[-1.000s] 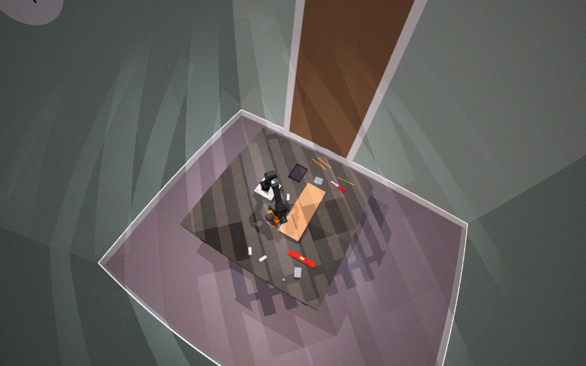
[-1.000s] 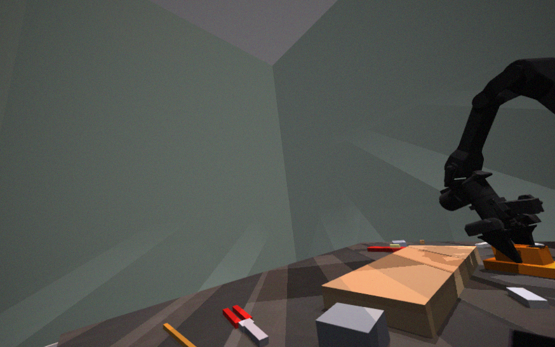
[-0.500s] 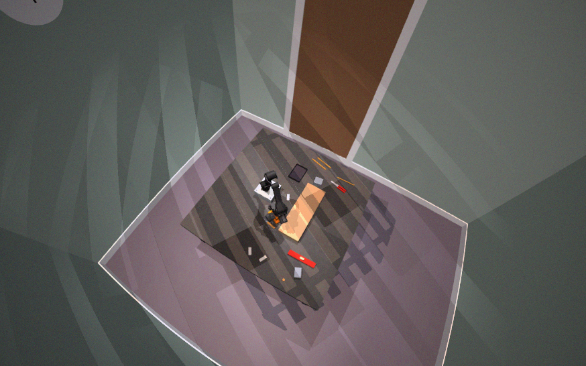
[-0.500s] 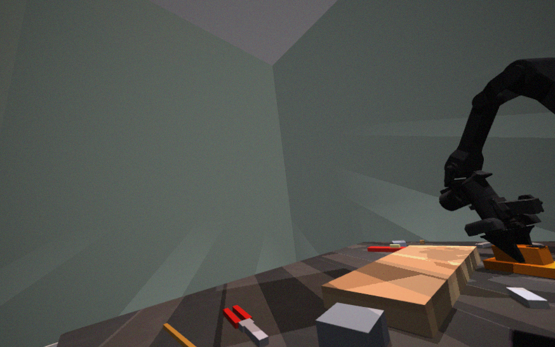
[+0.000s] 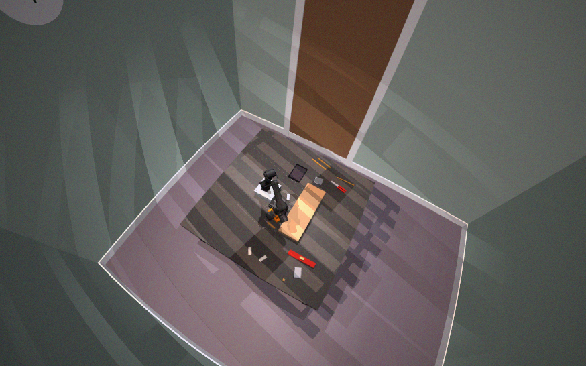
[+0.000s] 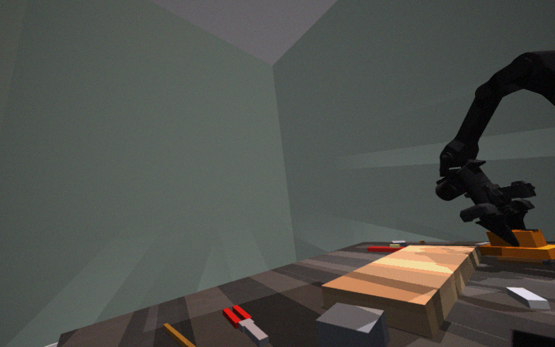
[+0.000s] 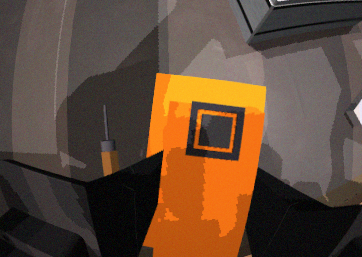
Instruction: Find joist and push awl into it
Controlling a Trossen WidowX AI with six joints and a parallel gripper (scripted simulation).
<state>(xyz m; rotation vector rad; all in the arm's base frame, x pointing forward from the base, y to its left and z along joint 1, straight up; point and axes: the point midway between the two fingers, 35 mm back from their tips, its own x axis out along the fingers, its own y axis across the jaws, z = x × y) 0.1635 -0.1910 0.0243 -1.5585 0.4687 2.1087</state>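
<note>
Right now the yellow-handled awl is 3 cm behind my gripper tip, 8 cm to the right of it and 5 cm below it. The rest, counted from my gripper tip: red level (32 cm ahead, 28 cm to the right, 5 cm below); then orange stud finder (2 cm above); then square indicator (2 cm behind, 1 cm to the left, 3 cm above).
</note>
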